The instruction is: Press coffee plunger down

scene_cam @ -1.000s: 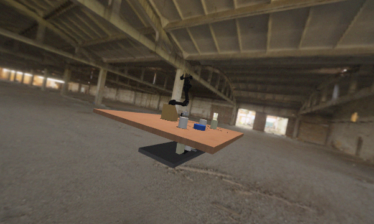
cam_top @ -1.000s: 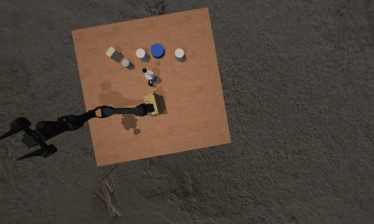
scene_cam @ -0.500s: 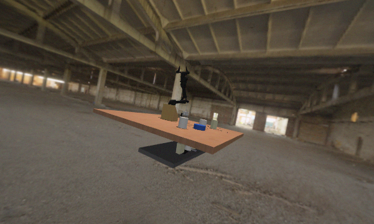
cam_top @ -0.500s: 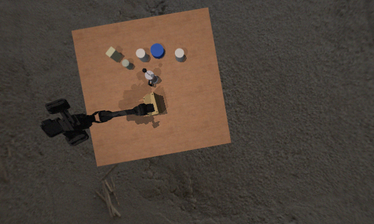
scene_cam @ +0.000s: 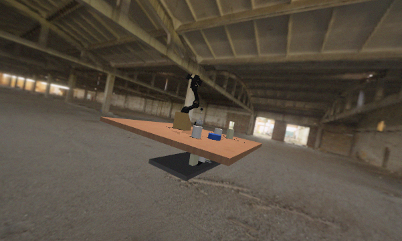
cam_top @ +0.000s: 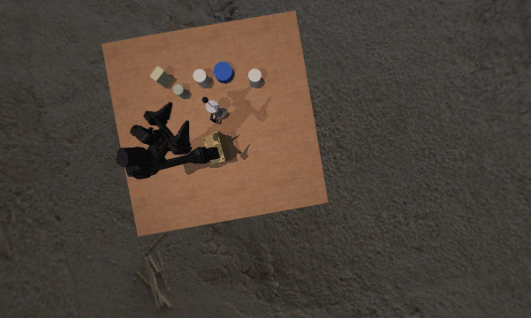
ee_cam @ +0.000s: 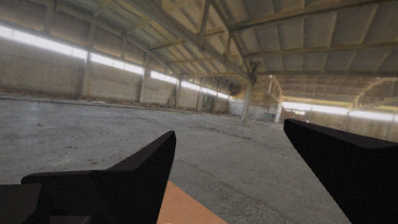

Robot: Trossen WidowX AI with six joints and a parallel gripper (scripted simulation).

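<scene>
The coffee press is 14 cm ahead of my gripper tip, 1 cm to the left of it and 49 cm below it. Also, from my gripper tip: flat blue disc (39 cm ahead, 10 cm to the right, 60 cm below).
</scene>
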